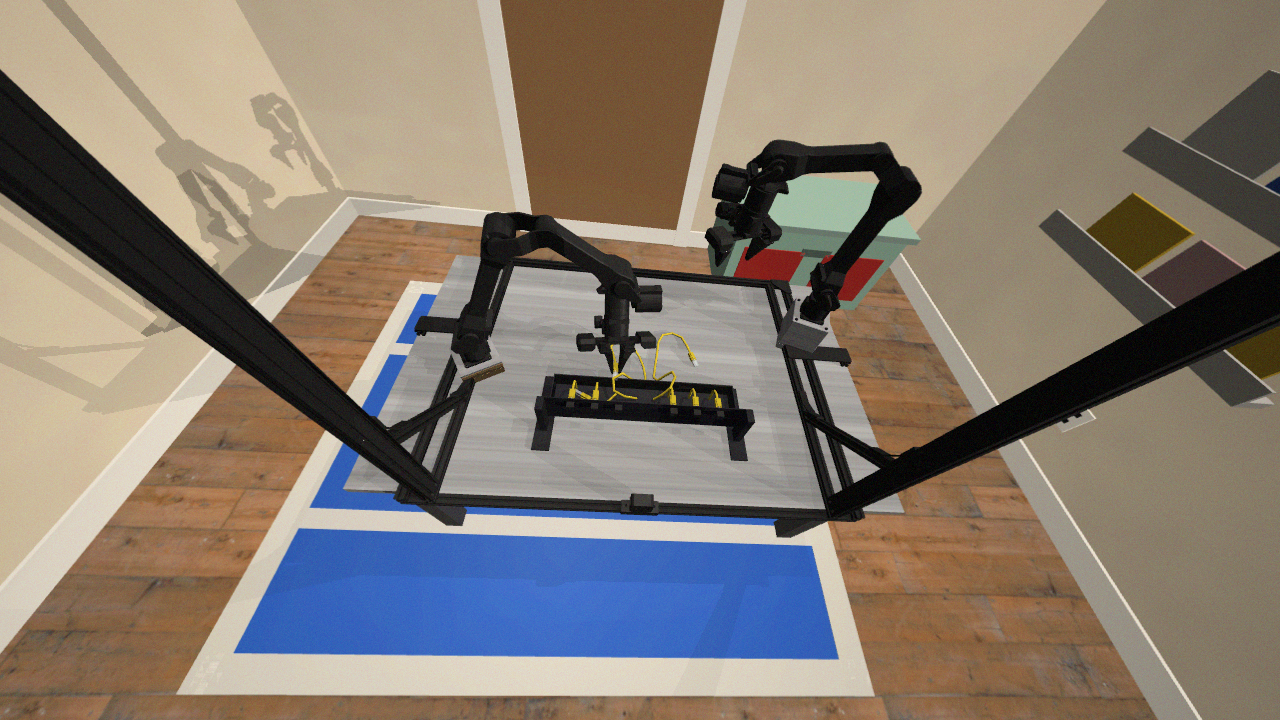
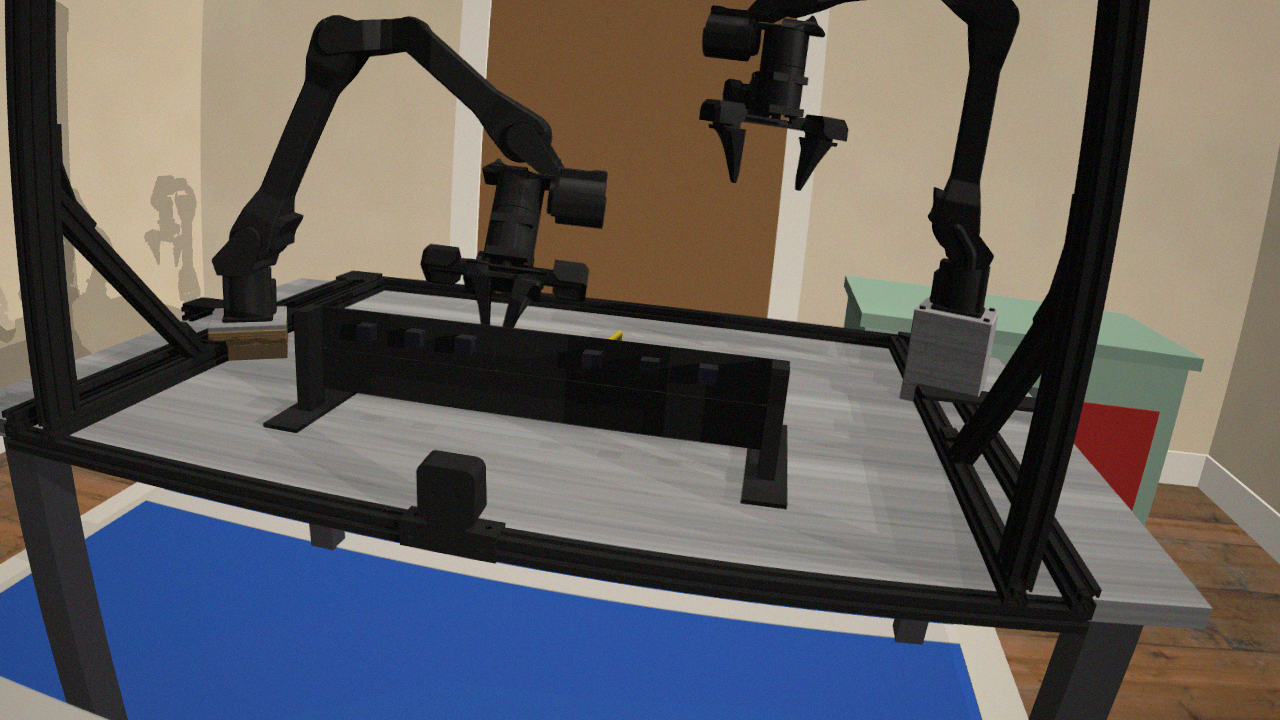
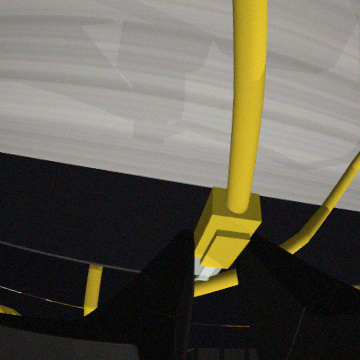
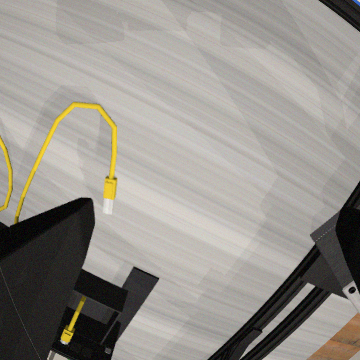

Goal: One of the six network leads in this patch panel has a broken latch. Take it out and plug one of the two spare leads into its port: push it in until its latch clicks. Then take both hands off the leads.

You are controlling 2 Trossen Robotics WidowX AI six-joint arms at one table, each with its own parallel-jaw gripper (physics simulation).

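Places are measured from the left arm's base along level axes (x ahead, y left, z up), in metres.
Pixels of known places: left gripper, fingertip midpoint: (image 1: 615, 373) (image 3: 213, 240); right gripper, fingertip midpoint: (image 1: 731, 262) (image 2: 766, 186) (image 4: 222, 216); left arm's base, link origin: (image 1: 475, 354) (image 2: 248, 315); right arm's base, link origin: (image 1: 812, 314) (image 2: 958, 309).
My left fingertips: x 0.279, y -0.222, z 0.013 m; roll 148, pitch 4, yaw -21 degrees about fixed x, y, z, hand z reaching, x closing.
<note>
Ahead of a thing's pixels: the offset from my left fingertips to its top centre. "*": to the spot under its first point. Level surfaces: height alone.
My left gripper (image 1: 619, 367) (image 2: 498, 323) is above the black patch panel {dx +0.015, dy -0.113, dz +0.052 m} (image 1: 644, 412) (image 2: 537, 394), left of its middle. It is shut on the yellow plug {* dx +0.011, dy +0.021, dz +0.011 m} (image 3: 229, 235) of a spare lead; the plug sits tilted between the fingertips, its clear tip partly hidden. Upright yellow leads stand in the panel, two at the left (image 1: 572, 393) (image 1: 596, 392) and three at the right. Loose yellow cable lies bent over the panel's middle; its ends are hard to tell. The other spare lead's plug {* dx +0.232, dy -0.032, dz -0.048 m} (image 1: 692, 359) (image 4: 110, 188) is behind the panel. My right gripper (image 1: 737, 256) (image 2: 767, 185) is open, high above the table.
The panel stands on two feet on the grey table {dz -0.057 m} (image 1: 501, 465) (image 2: 626, 483). A small black block {* dx -0.110, dy -0.296, dz -0.003 m} (image 1: 640, 503) (image 2: 452, 488) sits on the front frame rail. Black frame posts rise at both front corners. A green cabinet (image 1: 805, 210) (image 2: 1029, 322) stands behind at the right.
</note>
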